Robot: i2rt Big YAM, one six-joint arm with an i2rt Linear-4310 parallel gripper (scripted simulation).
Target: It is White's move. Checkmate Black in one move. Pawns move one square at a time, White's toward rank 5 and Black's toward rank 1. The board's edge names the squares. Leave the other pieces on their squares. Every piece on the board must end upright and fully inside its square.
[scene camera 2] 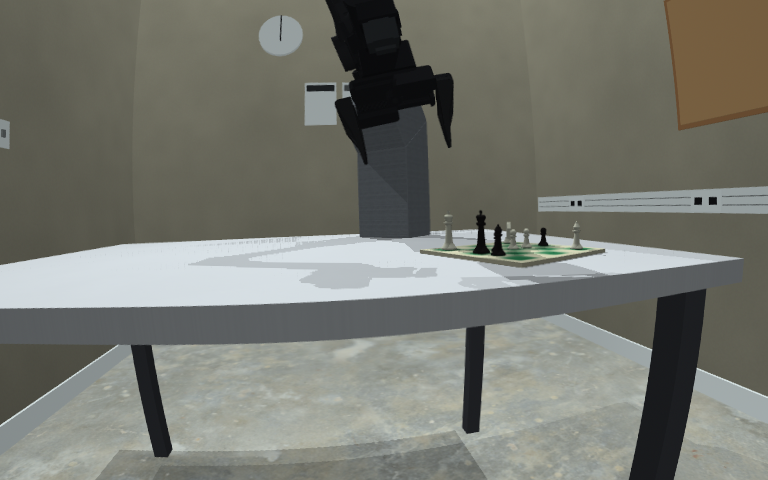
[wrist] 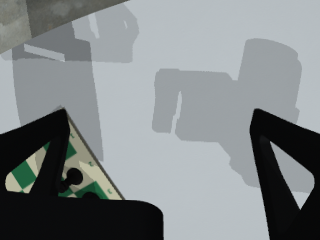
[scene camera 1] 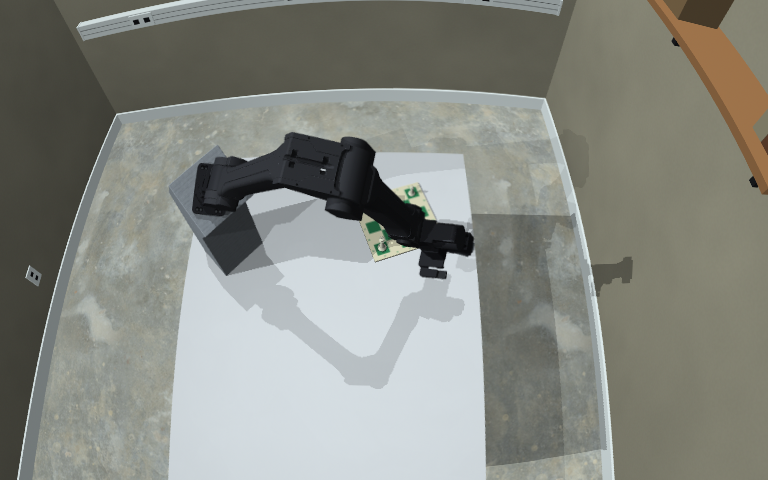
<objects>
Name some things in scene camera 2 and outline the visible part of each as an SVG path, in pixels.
My gripper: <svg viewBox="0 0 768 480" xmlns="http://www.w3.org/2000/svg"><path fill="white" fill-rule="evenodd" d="M450 73L434 75L431 66L425 65L349 82L351 97L336 100L335 107L347 136L359 149L365 165L368 164L362 129L399 121L398 110L427 104L433 107L435 105L434 90L436 93L438 119L448 148L451 148L454 81Z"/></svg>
A green-and-cream chessboard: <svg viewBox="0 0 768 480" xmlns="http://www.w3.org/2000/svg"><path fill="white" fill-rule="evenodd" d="M420 250L422 254L519 268L605 252L604 248L583 247L583 249L575 250L570 249L570 246L549 244L549 246L538 246L539 243L530 243L532 248L521 248L523 242L516 242L519 247L518 250L508 250L510 244L502 242L502 249L506 256L491 256L491 249L494 247L494 243L486 243L490 251L489 254L473 254L477 244L456 246L457 250L441 250L441 248Z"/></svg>
</objects>
